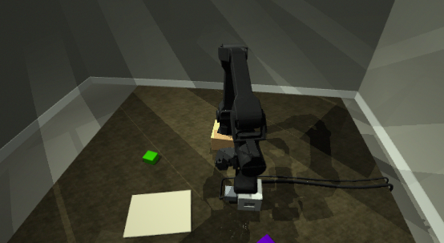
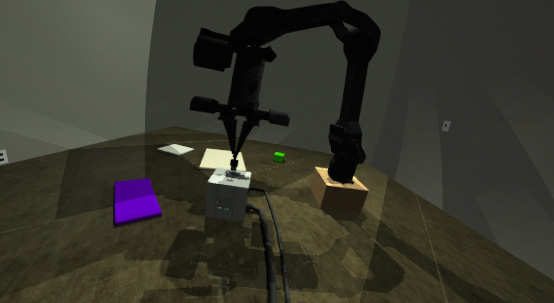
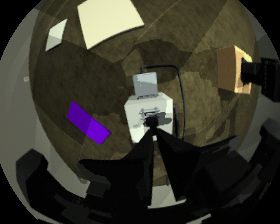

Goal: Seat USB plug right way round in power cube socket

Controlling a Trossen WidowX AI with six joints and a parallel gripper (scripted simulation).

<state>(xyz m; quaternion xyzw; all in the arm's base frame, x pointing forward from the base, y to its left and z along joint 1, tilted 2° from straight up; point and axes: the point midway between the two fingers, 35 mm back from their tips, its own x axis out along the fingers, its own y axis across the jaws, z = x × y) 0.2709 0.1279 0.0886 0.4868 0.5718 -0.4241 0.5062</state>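
My gripper tip is 20 mm above the dark USB plug. From my gripper tip the other things lie so: purple flat block: 180 mm ahead, 70 mm to the left, 120 mm below; cream sheet: 120 mm ahead, 270 mm to the right, 120 mm below; small green cube: 80 mm behind, 410 mm to the right, 100 mm below.
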